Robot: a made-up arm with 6 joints.
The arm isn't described. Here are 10 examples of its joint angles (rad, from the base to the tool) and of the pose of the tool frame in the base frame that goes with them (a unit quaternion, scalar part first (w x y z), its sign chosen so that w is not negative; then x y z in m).
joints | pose
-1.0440 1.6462 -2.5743 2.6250 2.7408 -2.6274 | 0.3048 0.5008 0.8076 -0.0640 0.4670 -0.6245 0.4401
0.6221 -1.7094 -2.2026 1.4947 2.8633 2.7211 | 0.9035 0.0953 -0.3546 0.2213 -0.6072 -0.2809 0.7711
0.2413 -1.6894 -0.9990 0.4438 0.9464 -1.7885 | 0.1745 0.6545 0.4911 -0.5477 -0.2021 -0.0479 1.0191
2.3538 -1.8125 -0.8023 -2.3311 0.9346 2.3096 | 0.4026 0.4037 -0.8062 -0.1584 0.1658 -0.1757 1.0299
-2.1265 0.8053 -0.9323 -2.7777 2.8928 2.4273 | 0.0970 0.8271 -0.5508 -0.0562 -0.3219 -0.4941 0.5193
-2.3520 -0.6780 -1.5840 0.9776 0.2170 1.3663 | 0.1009 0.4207 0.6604 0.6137 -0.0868 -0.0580 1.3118
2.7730 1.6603 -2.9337 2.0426 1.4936 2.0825 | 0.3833 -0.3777 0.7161 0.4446 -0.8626 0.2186 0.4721
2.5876 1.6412 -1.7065 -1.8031 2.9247 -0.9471 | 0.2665 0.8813 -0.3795 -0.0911 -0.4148 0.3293 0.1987
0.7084 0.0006 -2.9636 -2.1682 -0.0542 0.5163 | 0.1908 0.8303 0.5236 -0.0036 0.0391 0.0879 1.4274
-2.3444 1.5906 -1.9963 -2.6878 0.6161 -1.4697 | 0.1871 0.3568 0.1191 0.9075 -0.4768 -0.5191 0.1350
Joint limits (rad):
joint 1: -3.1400..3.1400
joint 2: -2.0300..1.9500
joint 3: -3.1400..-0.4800
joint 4: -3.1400..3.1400
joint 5: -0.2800..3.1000
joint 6: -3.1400..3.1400
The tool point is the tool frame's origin. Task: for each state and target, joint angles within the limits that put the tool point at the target. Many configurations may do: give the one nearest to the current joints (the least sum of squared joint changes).
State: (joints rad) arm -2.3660 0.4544 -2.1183 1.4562 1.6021 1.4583
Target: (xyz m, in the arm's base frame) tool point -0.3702 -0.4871 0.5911
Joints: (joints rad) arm -2.4290 0.5312 -1.2703 1.2066 1.7688 1.4807
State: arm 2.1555 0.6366 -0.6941 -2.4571 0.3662 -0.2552
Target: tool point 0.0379 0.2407 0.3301
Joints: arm 1.4150 0.8229 -0.4800 -2.4493 0.4508 -0.2255
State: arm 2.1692 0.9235 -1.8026 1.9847 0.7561 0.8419
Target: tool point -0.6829 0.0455 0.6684
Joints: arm 3.0147 0.4902 -1.3618 1.9332 0.8335 0.8139
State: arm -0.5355 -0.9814 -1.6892 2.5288 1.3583 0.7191
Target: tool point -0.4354 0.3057 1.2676
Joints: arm -0.5524 -1.0225 -2.2879 2.6016 1.3095 0.8099
